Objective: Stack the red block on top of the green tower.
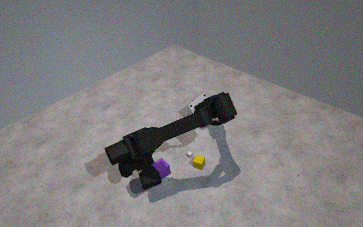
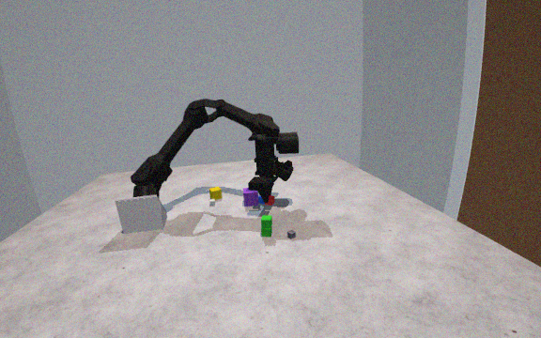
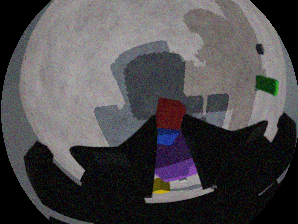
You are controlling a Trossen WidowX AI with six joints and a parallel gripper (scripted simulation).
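Right now my gripper tip is 1 cm past the blue block and 1 cm to the right of it. Also, from my gripper tip: purple block: 5 cm behind, 1 cm to the left, 2 cm above; tiny white cube: 18 cm behind, 3 cm to the left; red block: 1 cm ahead.
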